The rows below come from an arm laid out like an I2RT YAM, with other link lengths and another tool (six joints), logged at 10 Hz.
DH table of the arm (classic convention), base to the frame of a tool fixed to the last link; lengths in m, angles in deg. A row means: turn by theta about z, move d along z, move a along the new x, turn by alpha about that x. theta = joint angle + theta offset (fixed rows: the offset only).
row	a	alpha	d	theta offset
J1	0.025	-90	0.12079	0
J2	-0.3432	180	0	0
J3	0.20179	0	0	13.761
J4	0.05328	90	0.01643	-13.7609
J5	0	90	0.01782	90
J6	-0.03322	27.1	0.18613	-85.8
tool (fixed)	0	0	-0.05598	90
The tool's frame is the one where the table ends.
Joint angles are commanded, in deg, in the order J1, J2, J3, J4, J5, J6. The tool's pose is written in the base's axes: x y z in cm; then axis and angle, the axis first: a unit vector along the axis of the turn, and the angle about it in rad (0 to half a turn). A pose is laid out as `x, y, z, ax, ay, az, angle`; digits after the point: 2 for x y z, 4 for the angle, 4 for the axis.
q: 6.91, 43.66, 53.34, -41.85, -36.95, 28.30
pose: 6.13, 7.05, 30.01, -0.7264, 0.6399, 0.2505, 1.6899
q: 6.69, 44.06, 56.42, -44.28, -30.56, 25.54
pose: 6.94, 5.65, 30.62, -0.7379, 0.6529, 0.1706, 1.7116
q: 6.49, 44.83, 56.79, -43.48, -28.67, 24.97
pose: 7.68, 5.26, 30.79, -0.7393, 0.6575, 0.1456, 1.7148
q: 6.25, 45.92, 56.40, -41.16, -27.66, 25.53
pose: 8.68, 5.16, 30.90, -0.7355, 0.6646, 0.1320, 1.7053
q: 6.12, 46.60, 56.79, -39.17, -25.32, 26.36
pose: 9.66, 4.78, 31.36, -0.7303, 0.6754, 0.1024, 1.6888
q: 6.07, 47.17, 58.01, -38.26, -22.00, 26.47
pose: 10.51, 4.14, 32.02, -0.7261, 0.6849, 0.0607, 1.6814
